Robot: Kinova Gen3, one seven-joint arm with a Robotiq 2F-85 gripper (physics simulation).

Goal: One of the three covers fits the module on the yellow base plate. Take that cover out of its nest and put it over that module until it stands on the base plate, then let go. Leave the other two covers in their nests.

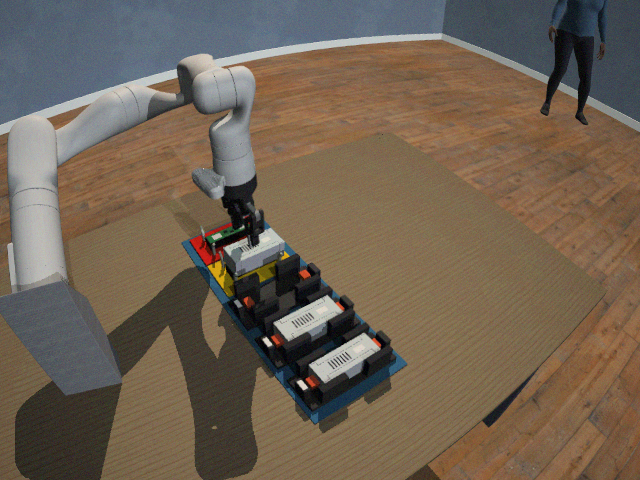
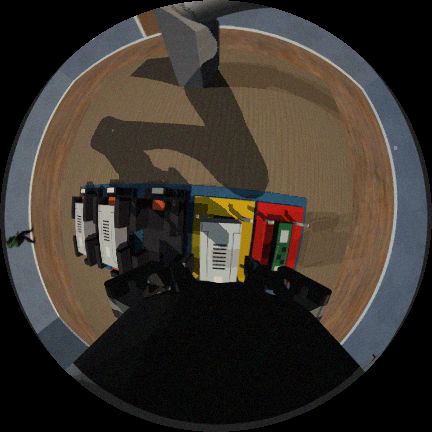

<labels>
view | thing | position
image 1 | gripper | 246, 236
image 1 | cover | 239, 257
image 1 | cover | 313, 318
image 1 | cover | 349, 358
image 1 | blue board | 285, 293
</labels>
